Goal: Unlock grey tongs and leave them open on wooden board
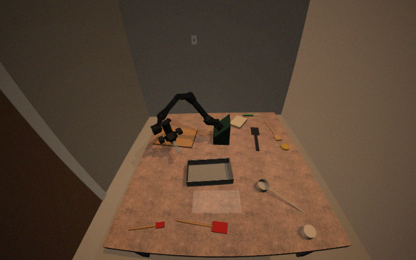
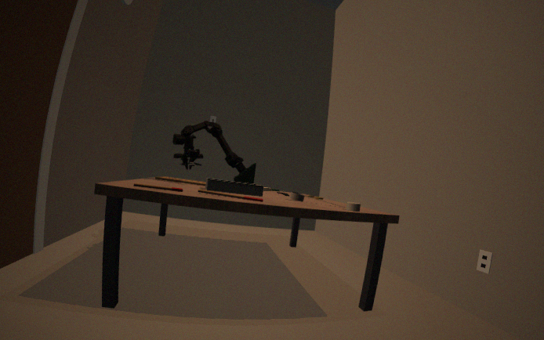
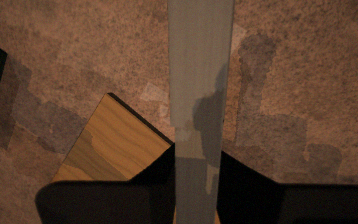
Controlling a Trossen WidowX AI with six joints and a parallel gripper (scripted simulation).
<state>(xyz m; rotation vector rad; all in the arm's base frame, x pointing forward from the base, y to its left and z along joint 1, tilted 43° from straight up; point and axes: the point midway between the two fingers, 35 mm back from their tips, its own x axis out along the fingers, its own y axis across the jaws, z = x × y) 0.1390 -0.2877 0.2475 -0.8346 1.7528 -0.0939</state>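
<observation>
Now: gripper tip 180 mm past the wooden board, 30 mm to the left of it and 80 mm above it. The rest, counted from my gripper tip: roasting tin: 230 mm ahead, 270 mm to the left, 60 mm below; then pale block: 380 mm behind, 580 mm to the left, 80 mm below; then black spatula: 160 mm behind, 700 mm to the left, 90 mm below.
</observation>
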